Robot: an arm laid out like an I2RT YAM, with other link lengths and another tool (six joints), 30 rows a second.
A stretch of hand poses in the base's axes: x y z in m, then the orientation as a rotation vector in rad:
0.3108, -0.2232, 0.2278, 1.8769, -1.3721, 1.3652
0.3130, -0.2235, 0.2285, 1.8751, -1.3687, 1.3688
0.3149, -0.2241, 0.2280, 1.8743, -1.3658, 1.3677
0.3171, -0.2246, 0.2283, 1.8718, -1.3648, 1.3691
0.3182, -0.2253, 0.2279, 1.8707, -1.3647, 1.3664
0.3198, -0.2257, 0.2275, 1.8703, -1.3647, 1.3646
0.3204, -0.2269, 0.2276, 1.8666, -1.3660, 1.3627
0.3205, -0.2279, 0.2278, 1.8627, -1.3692, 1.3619
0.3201, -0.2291, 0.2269, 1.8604, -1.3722, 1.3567
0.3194, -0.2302, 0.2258, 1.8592, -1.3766, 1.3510
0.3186, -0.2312, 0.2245, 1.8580, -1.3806, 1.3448
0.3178, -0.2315, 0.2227, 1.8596, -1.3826, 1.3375
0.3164, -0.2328, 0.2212, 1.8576, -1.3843, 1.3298
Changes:
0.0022, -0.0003, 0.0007, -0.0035, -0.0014, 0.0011
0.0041, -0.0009, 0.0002, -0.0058, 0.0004, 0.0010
0.0063, -0.0014, 0.0005, -0.0079, -0.0003, 0.0001
0.0074, -0.0021, 0.0001, -0.0084, 0.0016, -0.0016
0.0090, -0.0025, -0.0003, -0.0086, 0.0028, -0.0025
0.0096, -0.0037, -0.0002, -0.0097, 0.0034, -0.0060
0.0097, -0.0047, 0.0000, -0.0097, 0.0026, -0.0098
0.0093, -0.0059, -0.0009, -0.0087, 0.0050, -0.0140
0.0086, -0.0070, -0.0020, -0.0061, 0.0073, -0.0182
0.0078, -0.0080, -0.0033, -0.0038, 0.0101, -0.0224
0.0070, -0.0083, -0.0051, -0.0010, 0.0146, -0.0246
0.0056, -0.0096, -0.0066, -0.0005, 0.0192, -0.0293

